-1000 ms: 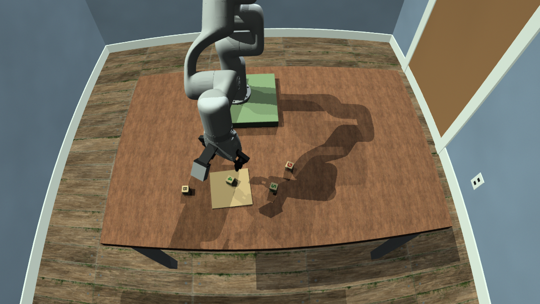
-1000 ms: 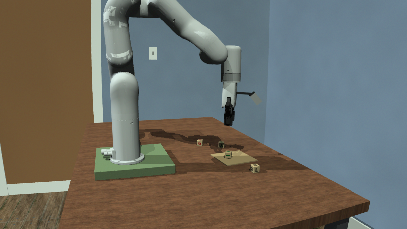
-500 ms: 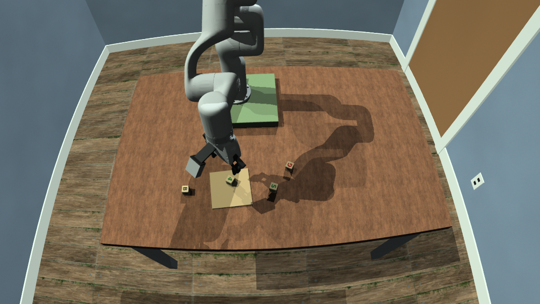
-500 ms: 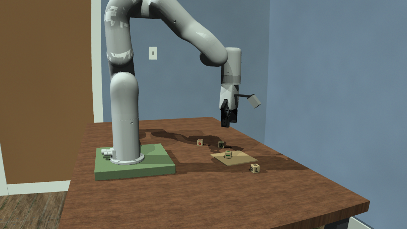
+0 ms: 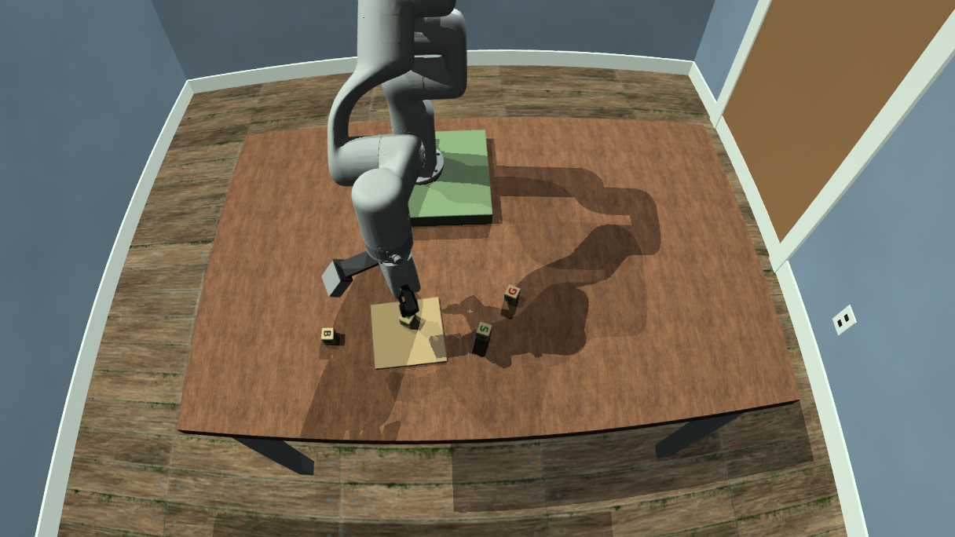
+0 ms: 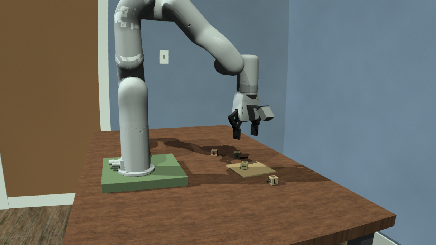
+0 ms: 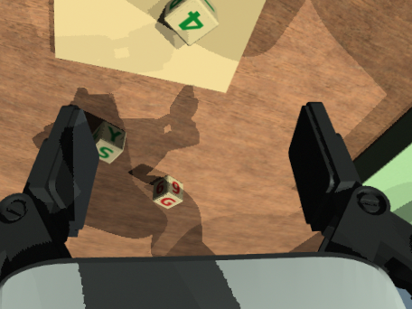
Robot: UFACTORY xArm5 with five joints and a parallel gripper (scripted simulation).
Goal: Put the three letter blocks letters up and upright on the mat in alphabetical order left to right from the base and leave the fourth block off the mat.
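My hand is 12 cm above the cream block. Also, from my hand: tan mat 2 cm ahead, 13 cm below.
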